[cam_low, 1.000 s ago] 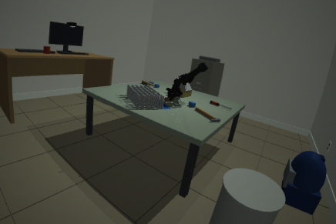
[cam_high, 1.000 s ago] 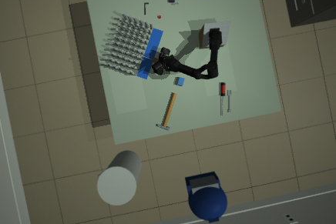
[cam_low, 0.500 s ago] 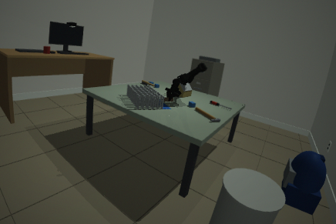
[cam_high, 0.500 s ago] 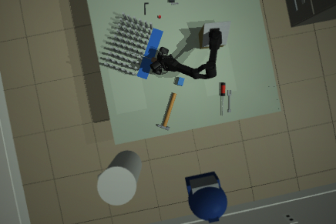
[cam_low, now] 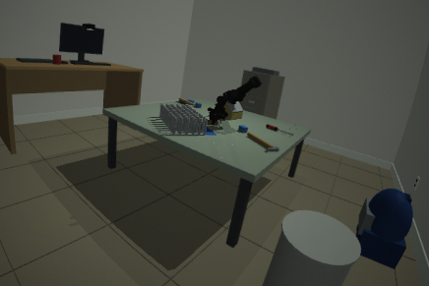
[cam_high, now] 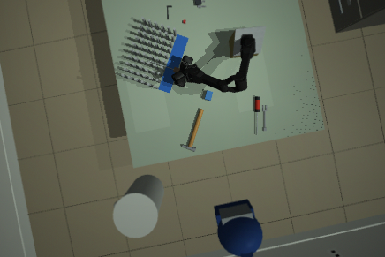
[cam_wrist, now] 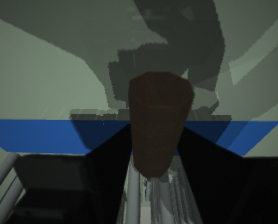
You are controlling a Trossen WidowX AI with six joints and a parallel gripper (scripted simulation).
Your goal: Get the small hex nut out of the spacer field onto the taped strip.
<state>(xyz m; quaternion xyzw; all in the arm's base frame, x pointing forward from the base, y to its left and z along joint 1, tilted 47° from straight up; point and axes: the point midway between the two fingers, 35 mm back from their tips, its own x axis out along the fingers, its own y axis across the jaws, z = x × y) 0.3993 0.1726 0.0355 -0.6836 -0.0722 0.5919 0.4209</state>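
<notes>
The blue taped strip is 60 mm to the right of my gripper tip, 40 mm ahead of it and 30 mm below it. Also, from my gripper tip: small red piece 330 mm to the right, 60 mm behind, 20 mm below; wrench 530 mm behind, 350 mm to the left, 30 mm below.
</notes>
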